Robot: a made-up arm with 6 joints.
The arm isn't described. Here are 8 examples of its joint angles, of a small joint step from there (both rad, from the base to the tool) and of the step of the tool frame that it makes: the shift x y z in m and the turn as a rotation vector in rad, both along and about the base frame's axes.
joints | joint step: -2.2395 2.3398 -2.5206 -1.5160 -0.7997 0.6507 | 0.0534 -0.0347 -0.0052 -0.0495 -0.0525 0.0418
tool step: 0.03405 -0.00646 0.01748 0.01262 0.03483 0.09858
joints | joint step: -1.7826 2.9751 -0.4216 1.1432 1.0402 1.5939 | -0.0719 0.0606 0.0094 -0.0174 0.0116 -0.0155
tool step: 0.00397 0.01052 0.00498 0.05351 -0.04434 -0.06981
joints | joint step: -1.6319 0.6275 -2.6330 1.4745 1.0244 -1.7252 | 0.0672 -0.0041 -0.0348 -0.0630 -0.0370 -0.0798
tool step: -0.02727 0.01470 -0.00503 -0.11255 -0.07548 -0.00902
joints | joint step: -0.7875 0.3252 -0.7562 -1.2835 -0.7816 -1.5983 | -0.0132 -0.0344 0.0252 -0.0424 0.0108 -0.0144
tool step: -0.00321 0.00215 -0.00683 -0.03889 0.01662 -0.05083
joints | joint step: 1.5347 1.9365 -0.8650 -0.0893 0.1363 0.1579 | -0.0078 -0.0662 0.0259 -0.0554 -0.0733 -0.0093
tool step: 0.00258 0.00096 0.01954 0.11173 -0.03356 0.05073
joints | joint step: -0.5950 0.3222 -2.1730 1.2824 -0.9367 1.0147 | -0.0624 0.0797 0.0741 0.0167 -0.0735 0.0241
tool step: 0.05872 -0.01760 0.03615 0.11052 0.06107 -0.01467
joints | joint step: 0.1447 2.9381 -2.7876 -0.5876 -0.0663 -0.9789 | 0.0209 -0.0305 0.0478 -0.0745 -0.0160 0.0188
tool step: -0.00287 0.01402 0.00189 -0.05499 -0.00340 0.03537
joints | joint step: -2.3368 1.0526 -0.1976 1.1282 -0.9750 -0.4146 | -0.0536 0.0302 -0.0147 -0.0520 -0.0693 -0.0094
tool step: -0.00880 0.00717 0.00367 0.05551 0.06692 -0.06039
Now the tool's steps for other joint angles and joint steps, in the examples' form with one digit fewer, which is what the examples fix.
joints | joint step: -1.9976 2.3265 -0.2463 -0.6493 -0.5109 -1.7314 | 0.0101 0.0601 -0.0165 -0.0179 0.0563 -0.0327
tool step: 0.0035 0.0093 -0.0077 0.0809 -0.0124 0.0724
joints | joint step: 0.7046 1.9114 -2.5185 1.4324 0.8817 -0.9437 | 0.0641 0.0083 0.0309 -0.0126 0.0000 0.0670
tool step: -0.0103 0.0240 -0.0119 -0.0399 0.0858 0.0770
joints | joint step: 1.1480 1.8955 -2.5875 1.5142 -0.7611 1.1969 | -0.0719 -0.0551 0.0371 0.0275 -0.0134 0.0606
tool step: 0.0136 -0.0299 0.0089 0.0802 0.0255 -0.0296
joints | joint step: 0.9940 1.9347 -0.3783 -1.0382 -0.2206 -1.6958 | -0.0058 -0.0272 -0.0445 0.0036 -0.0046 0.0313
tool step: 0.0121 0.0168 0.0096 0.0636 -0.0272 -0.0386
